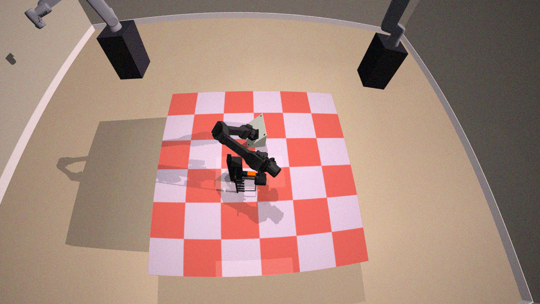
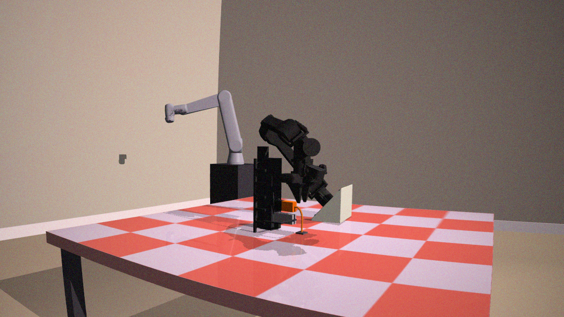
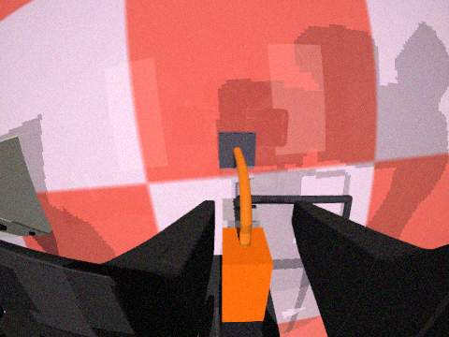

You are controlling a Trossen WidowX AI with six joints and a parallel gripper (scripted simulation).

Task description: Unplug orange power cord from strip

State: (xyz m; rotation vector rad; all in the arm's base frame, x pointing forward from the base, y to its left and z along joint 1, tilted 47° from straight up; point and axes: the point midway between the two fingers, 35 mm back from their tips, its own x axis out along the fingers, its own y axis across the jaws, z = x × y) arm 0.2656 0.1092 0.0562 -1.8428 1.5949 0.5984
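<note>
Now: the orange plug 70 mm to the right of my gripper tip and 10 mm below it. Round my gripper tip: black power strip 10 mm behind, 140 mm to the right, 20 mm above.
</note>
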